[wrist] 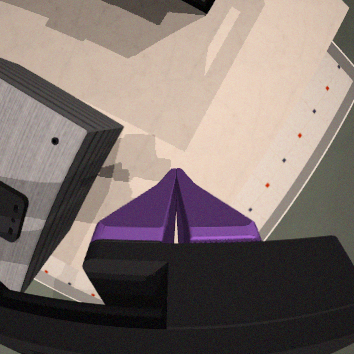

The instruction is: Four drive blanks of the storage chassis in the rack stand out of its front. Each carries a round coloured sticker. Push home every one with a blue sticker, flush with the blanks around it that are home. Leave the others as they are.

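My gripper (175, 176) is shut, its two purple fingertips touching, with no object between them. It hangs over the pale table top, to the right of a large grey metal box (45, 145) with a brushed face and dark ribbed sides. That box is cut off by the left edge of the wrist view; whether it is the storage chassis or another part of the rack I cannot tell. The drive blanks and their coloured stickers do not show in the wrist view.
The pale table (235, 95) has a rim with small red and dark marks along its right side. Past the rim is the green-grey floor (320, 200). A dark object (202, 6) shows at the top edge. Shadows lie across the table. The metal box's near corner stands close at the left.
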